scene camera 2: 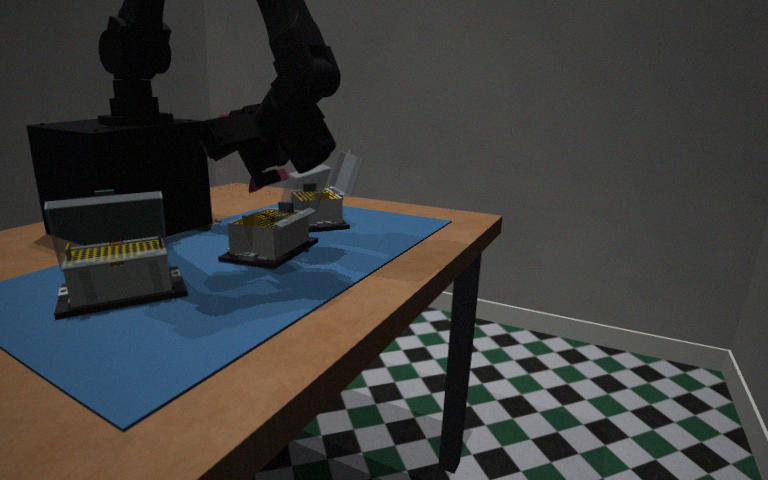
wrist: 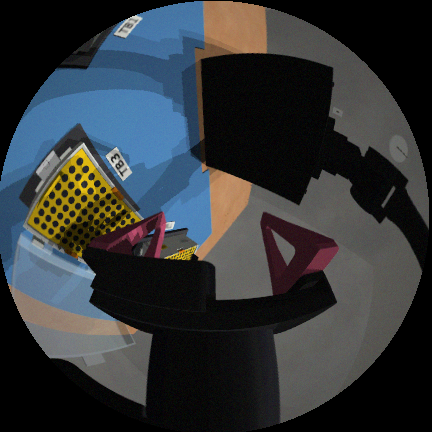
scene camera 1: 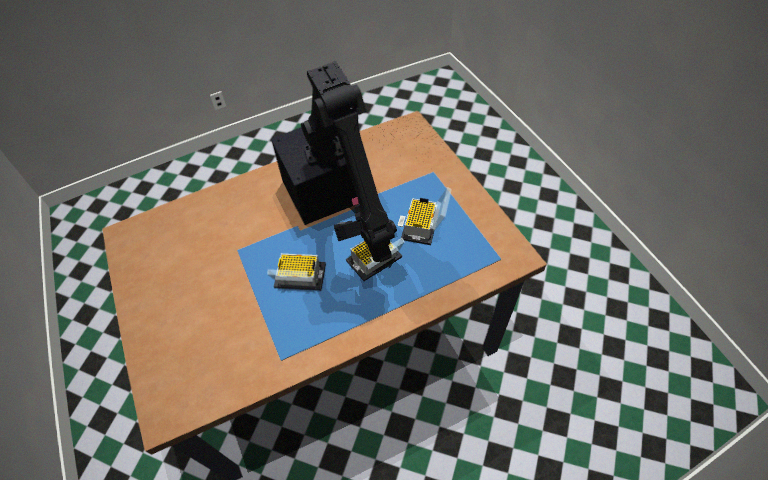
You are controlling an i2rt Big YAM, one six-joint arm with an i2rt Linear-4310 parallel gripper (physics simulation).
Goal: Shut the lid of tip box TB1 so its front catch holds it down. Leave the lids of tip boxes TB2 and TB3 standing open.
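Note:
TB1, a grey box with a yellow rack, stands at the mat's left in scene camera 1; its clear lid stands open. In the wrist view, part of TB1's dark base shows at the upper left. TB3 is in the middle, with its clear lid open. TB2 is at the right, its lid open. My gripper is open and empty, near and above TB3. The arm largely hides it in scene camera 1.
The boxes stand on a blue mat on a wooden table. The black pedestal stands behind the mat. The arm passes over part of TB3 in scene camera 1.

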